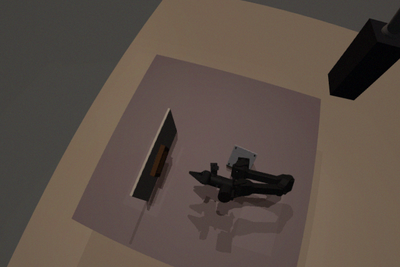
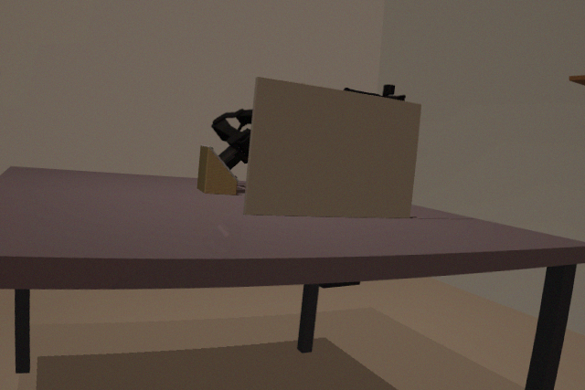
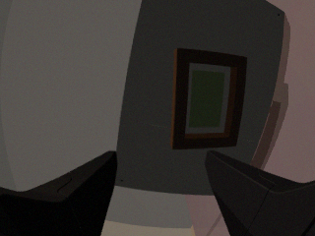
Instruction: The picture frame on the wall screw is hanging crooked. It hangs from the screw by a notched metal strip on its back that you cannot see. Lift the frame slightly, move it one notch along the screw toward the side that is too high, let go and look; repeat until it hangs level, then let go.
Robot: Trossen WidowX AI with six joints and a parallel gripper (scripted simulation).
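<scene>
The picture frame lies 19 cm ahead of my gripper tip, 9 cm below it and 4 cm to the right of it. Round my gripper tip: wall panel 19 cm ahead, 10 cm below, 5 cm to the right.
</scene>
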